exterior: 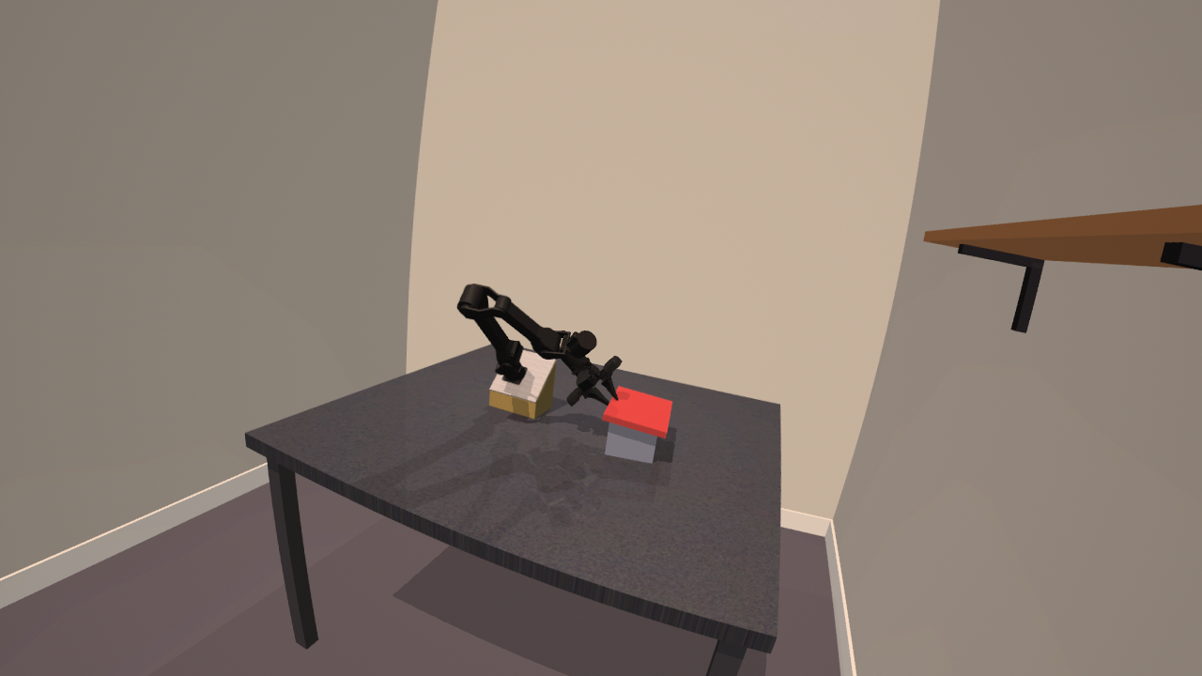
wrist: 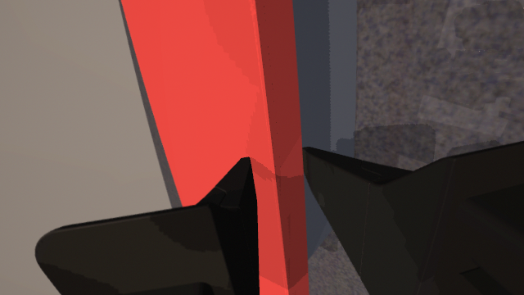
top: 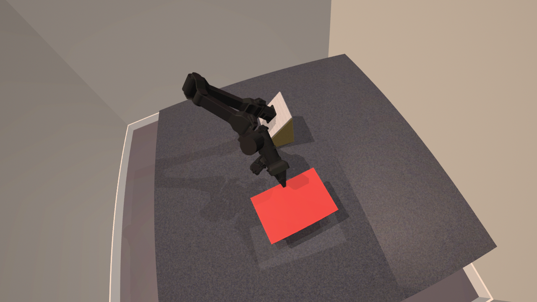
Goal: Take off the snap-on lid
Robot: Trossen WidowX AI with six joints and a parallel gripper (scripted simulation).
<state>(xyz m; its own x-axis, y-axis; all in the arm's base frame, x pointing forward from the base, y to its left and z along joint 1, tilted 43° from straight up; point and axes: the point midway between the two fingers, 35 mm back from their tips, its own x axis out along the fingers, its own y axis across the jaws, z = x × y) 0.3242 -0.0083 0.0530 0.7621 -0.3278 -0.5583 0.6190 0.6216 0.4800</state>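
The red lid lies 70 mm ahead of my gripper tip and 10 mm to the left of it. The rest, counted from my gripper tip: storage box (70 mm ahead, 10 mm to the left, 60 mm below).
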